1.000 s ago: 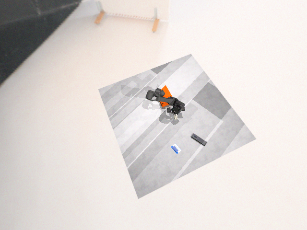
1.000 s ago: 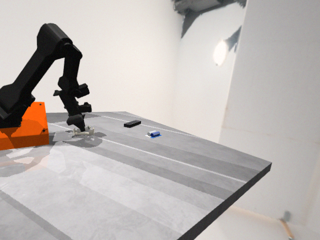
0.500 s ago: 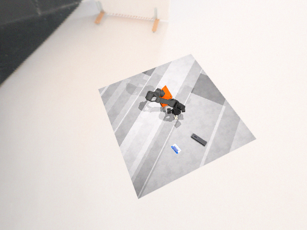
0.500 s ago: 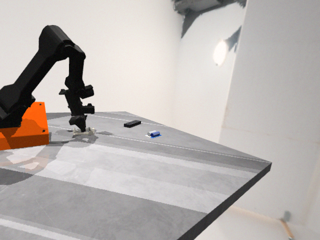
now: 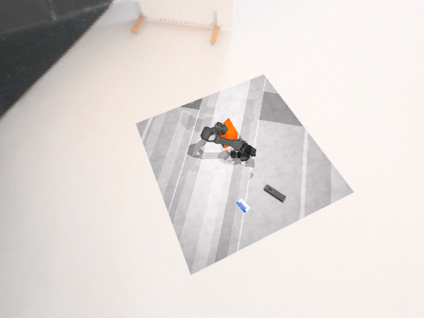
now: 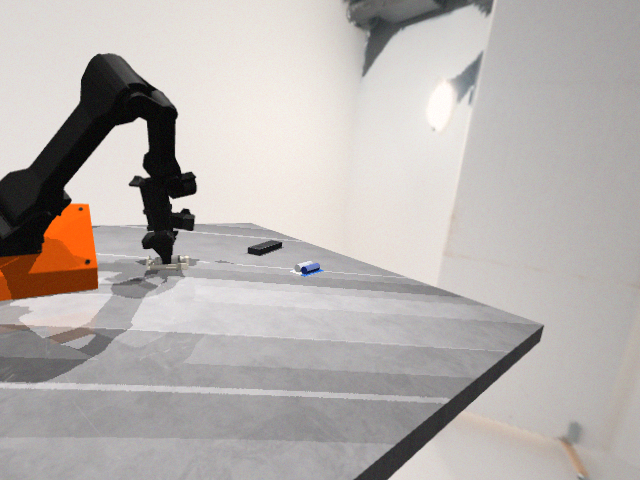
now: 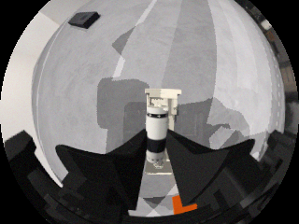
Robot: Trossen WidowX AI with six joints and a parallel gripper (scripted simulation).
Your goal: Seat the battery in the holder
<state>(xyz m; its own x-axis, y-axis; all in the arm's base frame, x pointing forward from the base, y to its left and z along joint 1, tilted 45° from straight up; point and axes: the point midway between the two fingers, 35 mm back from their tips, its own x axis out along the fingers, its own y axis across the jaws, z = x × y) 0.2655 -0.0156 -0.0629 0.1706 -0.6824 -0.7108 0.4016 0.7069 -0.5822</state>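
My gripper tip is 1 cm below the battery. Round my gripper tip: black flat block 34 cm ahead, 8 cm to the left.
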